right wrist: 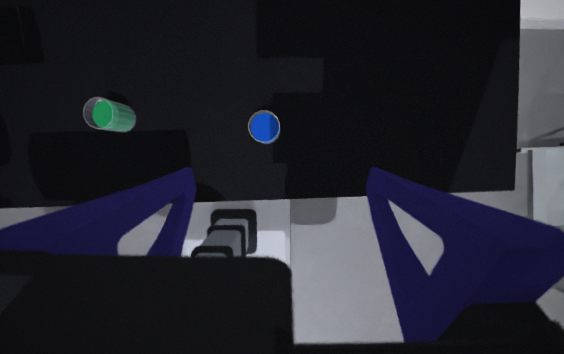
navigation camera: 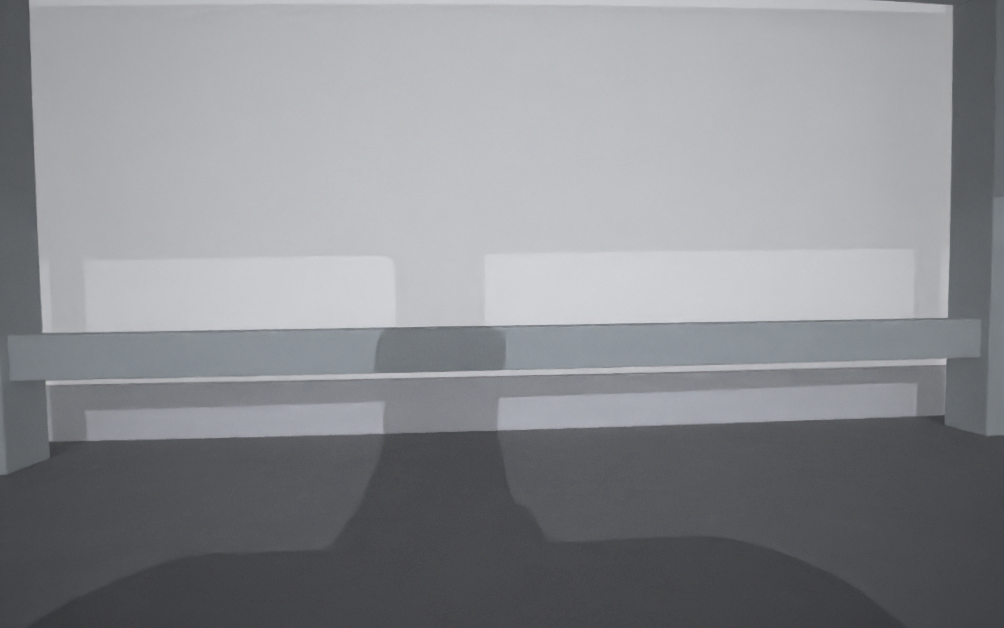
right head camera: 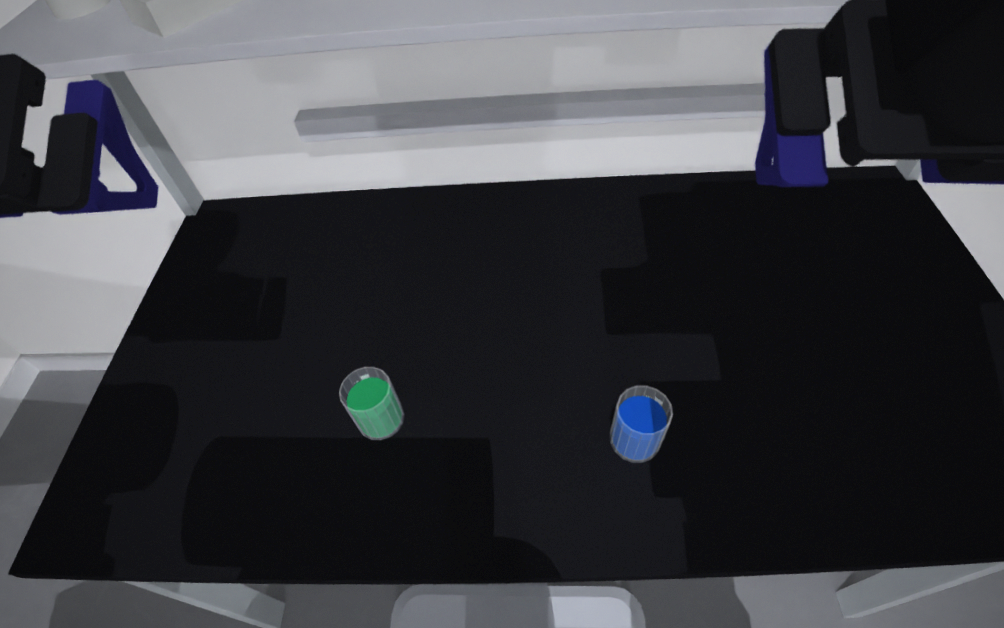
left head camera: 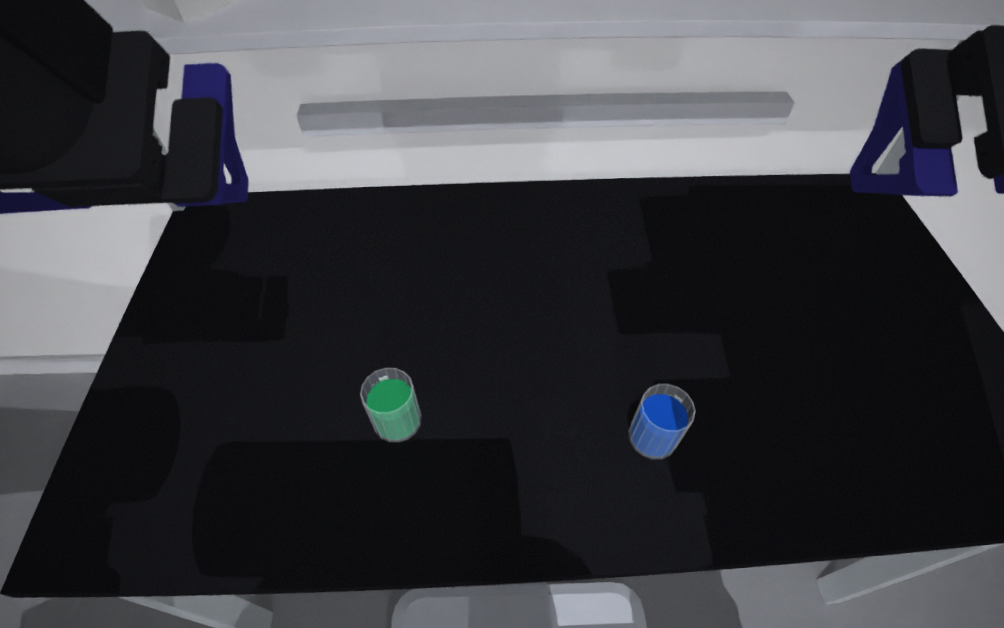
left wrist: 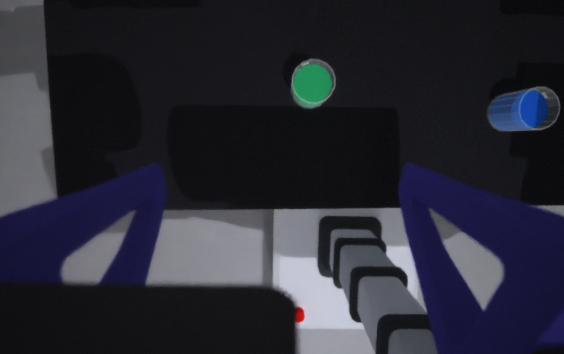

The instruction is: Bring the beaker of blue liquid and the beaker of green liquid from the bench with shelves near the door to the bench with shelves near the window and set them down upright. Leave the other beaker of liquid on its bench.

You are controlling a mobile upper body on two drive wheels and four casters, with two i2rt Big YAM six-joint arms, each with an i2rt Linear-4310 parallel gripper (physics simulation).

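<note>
The beaker of green liquid point(left head camera: 393, 411) point(right head camera: 373, 407) point(left wrist: 313, 83) point(right wrist: 103, 114) stands upright on a black bench top point(left head camera: 473, 311) point(right head camera: 459, 311). The beaker of blue liquid point(left head camera: 658, 425) point(right head camera: 639, 429) point(left wrist: 532, 109) point(right wrist: 264, 127) stands upright on the same top, farther right. My left gripper point(left head camera: 131, 198) point(left wrist: 282, 177) is open and empty, high above the bench and apart from the green beaker. My right gripper point(right head camera: 873, 174) point(right wrist: 281, 177) is open and empty, also high and apart from the blue beaker. The third beaker does not show. The views do not tell which bench this is.
A pale shelf point(left head camera: 518, 31) point(right head camera: 459, 44) runs across the back of the bench, with a grey rail point(left head camera: 518, 111) point(right head camera: 518, 112) below it. In the navigation view, a grey crossbar point(navigation camera: 666, 346) joins two bench legs point(navigation camera: 18, 222) point(navigation camera: 971, 222) in front of a pale wall.
</note>
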